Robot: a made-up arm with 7 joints. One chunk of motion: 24 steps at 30 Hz.
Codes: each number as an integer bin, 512 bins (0 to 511) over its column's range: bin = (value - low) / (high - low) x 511, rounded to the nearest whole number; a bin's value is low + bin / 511 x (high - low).
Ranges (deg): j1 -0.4..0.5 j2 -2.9..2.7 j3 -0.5..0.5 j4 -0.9..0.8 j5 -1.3..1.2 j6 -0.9..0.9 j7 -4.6..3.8
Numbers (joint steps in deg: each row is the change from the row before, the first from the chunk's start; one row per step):
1: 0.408 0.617 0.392 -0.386 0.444 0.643 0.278
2: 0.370 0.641 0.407 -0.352 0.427 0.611 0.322
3: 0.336 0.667 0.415 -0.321 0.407 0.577 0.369
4: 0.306 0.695 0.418 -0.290 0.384 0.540 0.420
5: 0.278 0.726 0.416 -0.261 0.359 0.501 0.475
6: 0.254 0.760 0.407 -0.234 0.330 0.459 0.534
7: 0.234 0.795 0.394 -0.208 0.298 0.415 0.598
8: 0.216 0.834 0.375 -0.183 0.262 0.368 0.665
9: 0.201 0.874 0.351 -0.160 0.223 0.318 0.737
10: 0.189 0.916 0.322 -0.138 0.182 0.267 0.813
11: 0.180 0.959 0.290 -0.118 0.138 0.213 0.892
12: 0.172 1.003 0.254 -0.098 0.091 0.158 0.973
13: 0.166 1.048 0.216 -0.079 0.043 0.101 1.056
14: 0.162 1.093 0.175 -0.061 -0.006 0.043 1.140
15: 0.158 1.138 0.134 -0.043 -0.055 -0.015 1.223
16: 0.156 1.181 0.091 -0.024 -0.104 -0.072 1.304
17: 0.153 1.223 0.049 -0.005 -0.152 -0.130 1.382
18: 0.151 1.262 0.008 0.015 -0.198 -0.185 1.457
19: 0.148 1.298 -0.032 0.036 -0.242 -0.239 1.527
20: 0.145 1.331 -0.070 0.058 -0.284 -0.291 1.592
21: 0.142 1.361 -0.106 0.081 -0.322 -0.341 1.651
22: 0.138 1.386 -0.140 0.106 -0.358 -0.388 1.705
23: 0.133 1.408 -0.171 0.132 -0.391 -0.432 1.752
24: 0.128 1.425 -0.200 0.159 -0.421 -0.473 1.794
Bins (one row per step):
1: 459 321 456 155 356 438 297
2: 437 323 463 165 353 429 299
3: 418 325 468 174 349 419 302
4: 401 328 469 183 344 409 305
5: 385 331 468 192 339 398 309
6: 371 334 463 200 333 386 312
7: 360 337 457 208 327 373 316
8: 350 341 447 216 319 360 320
9: 341 344 435 222 311 346 325
10: 334 348 420 229 303 331 329
11: 329 352 404 235 294 316 334
12: 325 356 385 241 284 300 339
13: 321 360 366 247 275 284 344
14: 319 364 345 252 264 268 349
15: 317 368 324 258 254 251 354
16: 316 372 302 263 244 235 359
17: 314 376 281 269 235 219 364
18: 313 380 260 275 225 203 368
19: 311 383 239 281 216 188 373
20: 309 386 220 288 208 173 377
21: 308 389 201 295 200 159 380
22: 305 391 184 302 193 145 384
23: 303 393 168 310 186 133 386
24: 300 395 153 318 180 121 389

